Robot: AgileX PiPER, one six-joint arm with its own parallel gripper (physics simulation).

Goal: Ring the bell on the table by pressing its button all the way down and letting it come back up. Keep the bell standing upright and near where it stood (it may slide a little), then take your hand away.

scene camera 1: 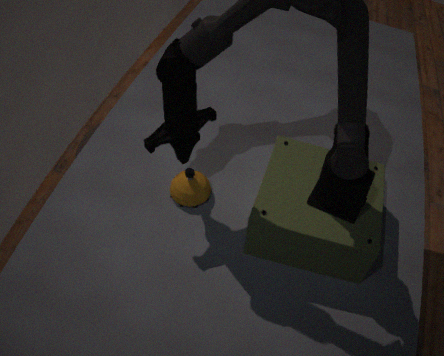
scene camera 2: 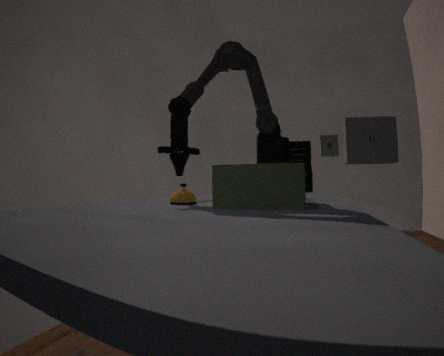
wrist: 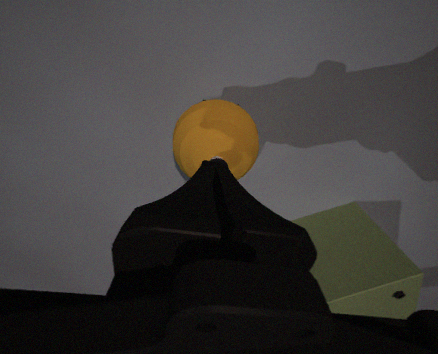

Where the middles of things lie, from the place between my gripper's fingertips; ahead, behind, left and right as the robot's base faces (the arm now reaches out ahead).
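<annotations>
I find the yellow dome bell (scene camera 1: 185, 191) 6 cm below my hand, and it is also 2 cm behind my hand.
</annotations>
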